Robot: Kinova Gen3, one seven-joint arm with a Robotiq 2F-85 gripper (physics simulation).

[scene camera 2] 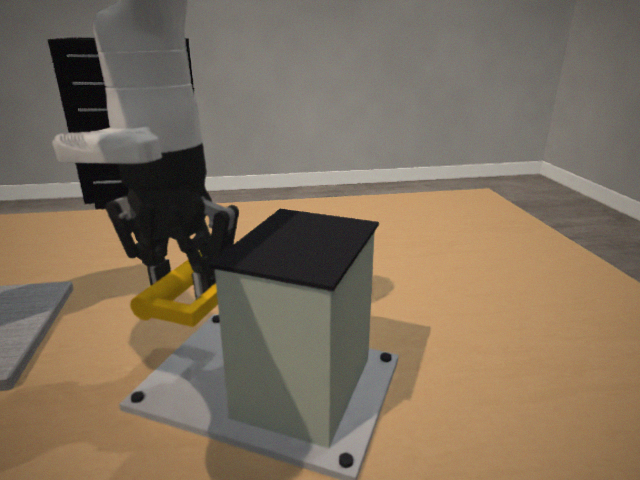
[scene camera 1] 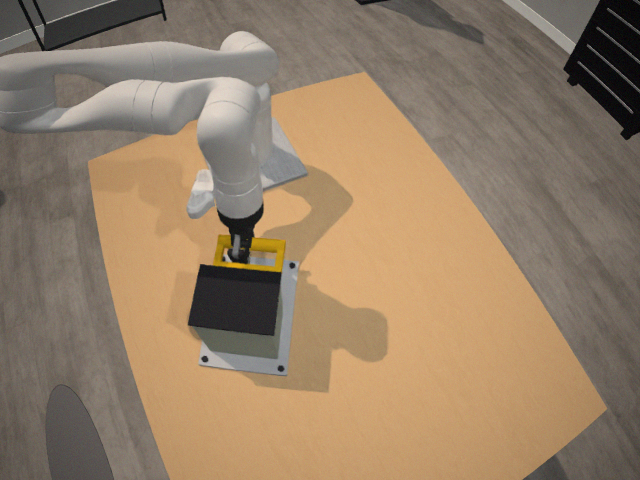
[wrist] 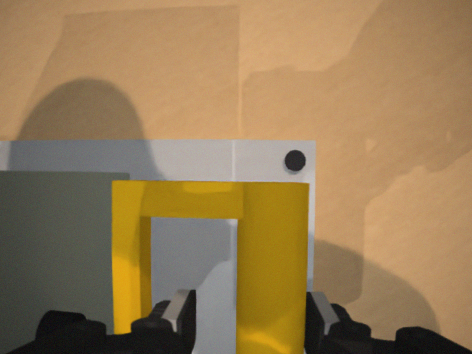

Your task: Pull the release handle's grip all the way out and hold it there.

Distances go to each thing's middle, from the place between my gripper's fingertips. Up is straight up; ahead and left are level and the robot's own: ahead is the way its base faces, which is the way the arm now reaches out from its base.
Scene:
The light grey plate [scene camera 2: 188, 390] lies 8 cm ahead of my hand, 4 cm to the right of it and 8 cm below it.

